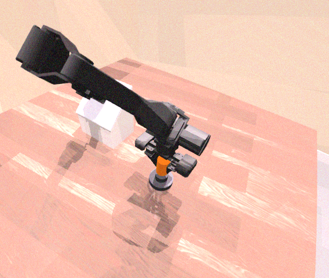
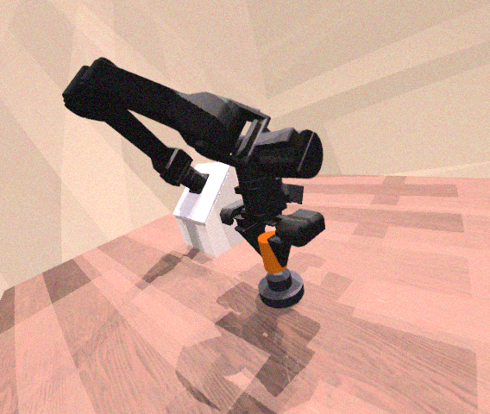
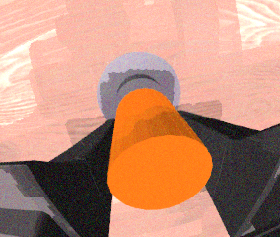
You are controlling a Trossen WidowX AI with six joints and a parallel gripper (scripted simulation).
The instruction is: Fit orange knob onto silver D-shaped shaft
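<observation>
The orange knob is 30 mm above my gripper tip. Also, from my gripper tip: round pedestal 40 mm below.
</observation>
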